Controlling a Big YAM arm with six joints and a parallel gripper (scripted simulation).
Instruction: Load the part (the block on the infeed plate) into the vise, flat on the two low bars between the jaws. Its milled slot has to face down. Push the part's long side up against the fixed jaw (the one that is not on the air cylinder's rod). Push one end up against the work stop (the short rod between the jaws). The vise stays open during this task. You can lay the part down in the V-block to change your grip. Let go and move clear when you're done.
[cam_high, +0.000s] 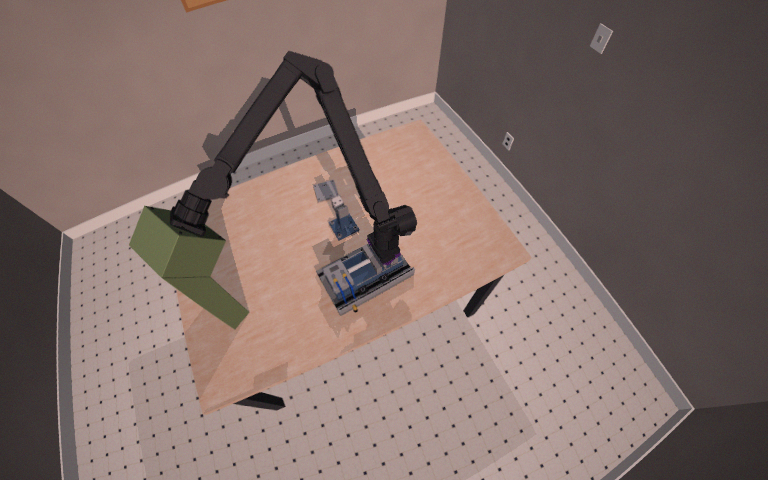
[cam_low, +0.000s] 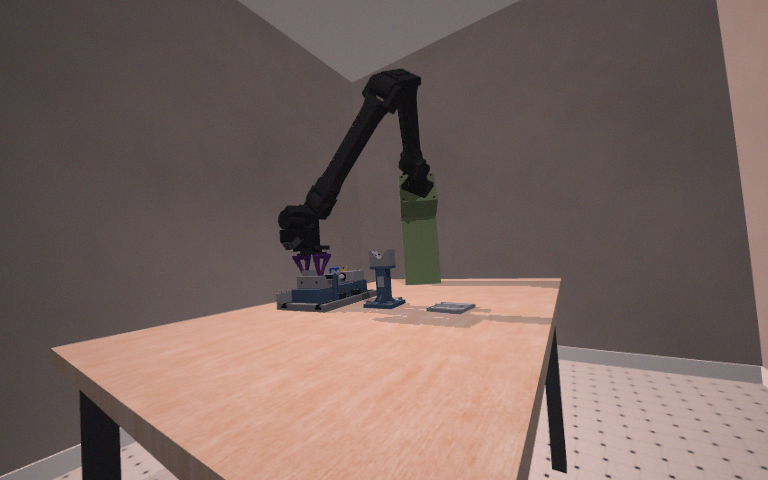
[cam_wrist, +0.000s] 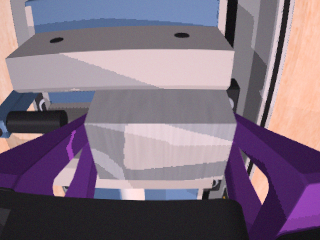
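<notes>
The part is 1 cm below my hand. From my hand the other things lie so: fixed jaw (3 cm to the left, 2 cm below, 2 cm ahead); then work stop rod (6 cm to the left, 3 cm behind, 1 cm below); then moving jaw (4 cm behind, 2 cm below).
</notes>
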